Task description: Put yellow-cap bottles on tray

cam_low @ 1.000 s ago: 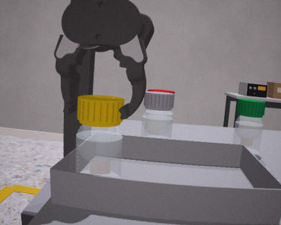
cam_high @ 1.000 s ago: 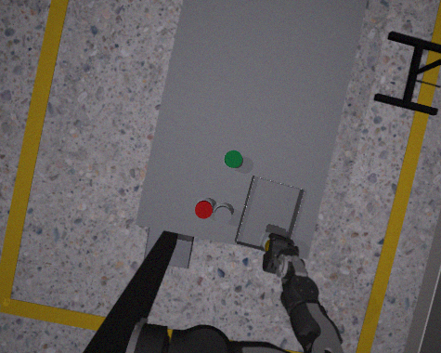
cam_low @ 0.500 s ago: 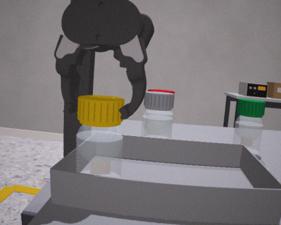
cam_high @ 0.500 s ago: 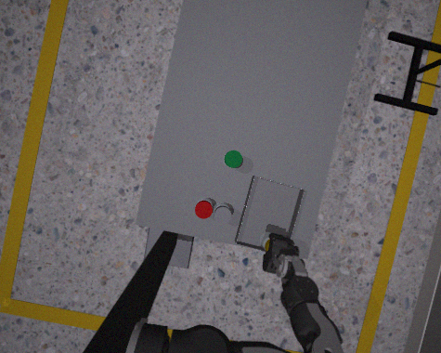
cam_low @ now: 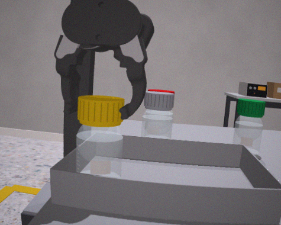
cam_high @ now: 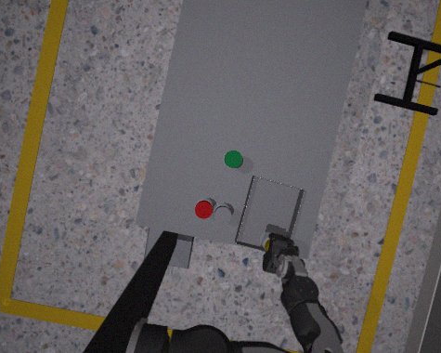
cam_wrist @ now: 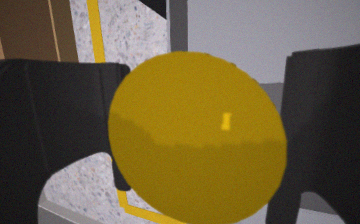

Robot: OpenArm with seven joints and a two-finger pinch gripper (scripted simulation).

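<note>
The yellow-capped bottle lies 5 cm below my hand. Also, from my hand: grey tray: 9 cm ahead, 1 cm to the left, 8 cm below; then grey-capped bottle: 8 cm ahead, 18 cm to the left, 5 cm below; then red-capped bottle: 8 cm ahead, 24 cm to the left, 5 cm below.
</note>
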